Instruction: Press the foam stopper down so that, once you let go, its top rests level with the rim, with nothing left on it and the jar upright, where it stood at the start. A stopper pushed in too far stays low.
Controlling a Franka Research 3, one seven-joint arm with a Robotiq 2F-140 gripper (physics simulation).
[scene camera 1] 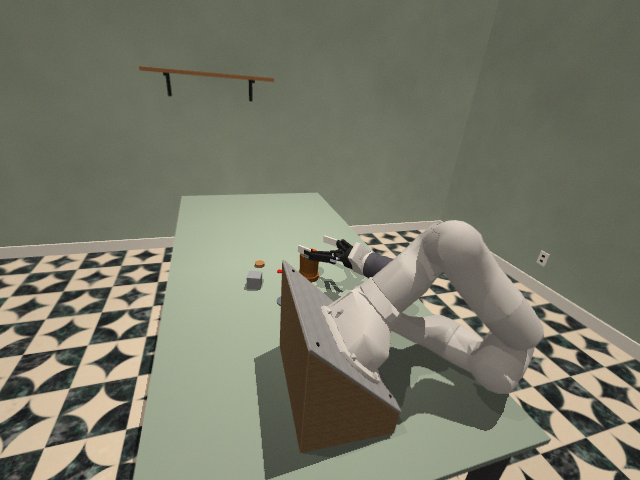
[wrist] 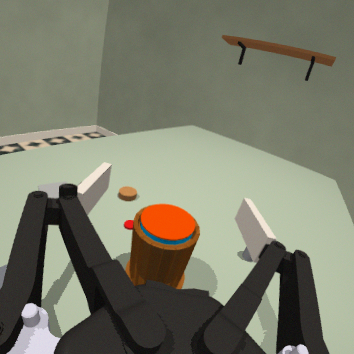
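Observation:
The brown wooden jar [scene camera 1: 309, 268] [wrist: 159, 262] stands upright on the pale green table. In the wrist view the foam stopper [wrist: 167, 221] sits in its mouth, with a flat orange top and a blue band showing between that top and the rim, so its top stands slightly above the rim. Nothing lies on it. My gripper [scene camera 1: 316, 244] [wrist: 176, 192] is wide open and empty, tilted nearly level, with its fingers at about the height of the jar's top. In scene camera 1 one finger covers part of the jar's top. The jar's foot is partly hidden in the wrist view.
A wooden disc [scene camera 1: 259, 263] [wrist: 127, 193], a red disc [scene camera 1: 279, 271] [wrist: 129, 224] and a grey cube [scene camera 1: 253, 280] lie on the table [scene camera 1: 206, 330] beside the jar. A small grey cylinder [wrist: 247, 254] is partly behind a finger. The wood-sided mounting block [scene camera 1: 341, 397] stands nearer the camera.

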